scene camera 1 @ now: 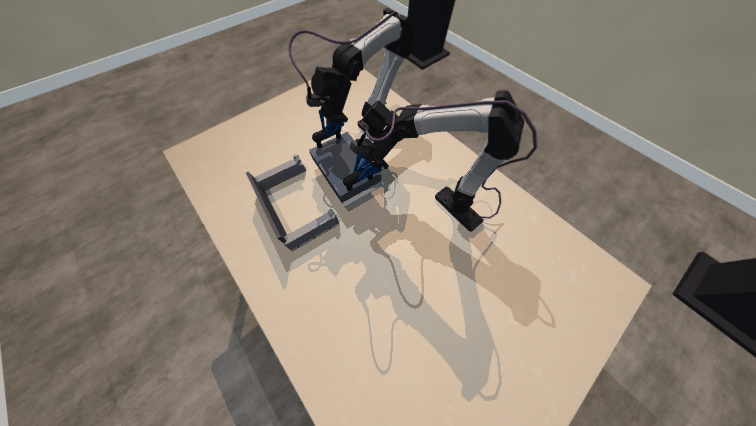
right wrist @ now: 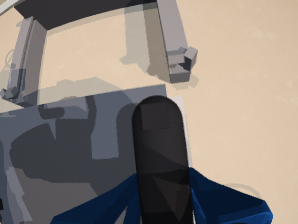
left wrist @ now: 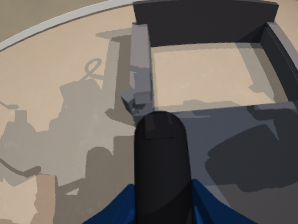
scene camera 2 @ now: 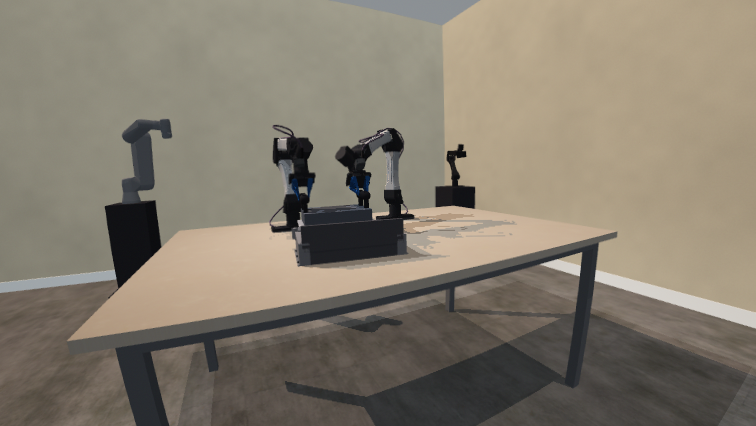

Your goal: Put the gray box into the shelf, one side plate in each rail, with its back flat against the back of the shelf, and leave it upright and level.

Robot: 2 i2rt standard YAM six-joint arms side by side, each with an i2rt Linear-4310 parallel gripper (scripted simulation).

Path:
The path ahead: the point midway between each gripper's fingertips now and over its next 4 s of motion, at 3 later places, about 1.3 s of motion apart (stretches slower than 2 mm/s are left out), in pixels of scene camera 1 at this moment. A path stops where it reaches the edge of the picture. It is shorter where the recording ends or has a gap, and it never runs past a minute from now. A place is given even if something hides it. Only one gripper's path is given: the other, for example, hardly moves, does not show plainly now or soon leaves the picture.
My right gripper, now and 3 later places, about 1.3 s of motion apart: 326, 134; 314, 140; 297, 148; 273, 160

